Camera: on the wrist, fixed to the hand. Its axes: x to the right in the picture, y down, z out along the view.
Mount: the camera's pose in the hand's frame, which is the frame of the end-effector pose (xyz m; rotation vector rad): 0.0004 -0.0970 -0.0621 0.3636 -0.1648 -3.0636
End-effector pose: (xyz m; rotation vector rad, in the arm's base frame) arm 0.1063 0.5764 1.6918 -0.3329 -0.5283 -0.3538
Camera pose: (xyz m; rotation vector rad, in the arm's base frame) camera 0.0936 0.4658 1.6624 -1.0186 0.6884 2.5789
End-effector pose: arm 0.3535 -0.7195 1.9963 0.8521 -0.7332 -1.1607
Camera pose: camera 0.3610 -0.7248 1.8815 -0.9165 -0.6399 1.6040
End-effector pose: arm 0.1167 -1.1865 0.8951 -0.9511 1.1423 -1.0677
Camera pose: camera 0.0404 -1.2123 0.9775 1.1662 1.2389 1.6765
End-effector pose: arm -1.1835 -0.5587 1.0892 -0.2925 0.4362 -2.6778
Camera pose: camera -1.2354 -0.4588 1.0649 0.3793 0.4591 0.4942
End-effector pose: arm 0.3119 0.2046 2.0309 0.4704 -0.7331 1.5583
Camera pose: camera 0.4149 0.2487 2.0042 0.9827 0.5491 -1.3126
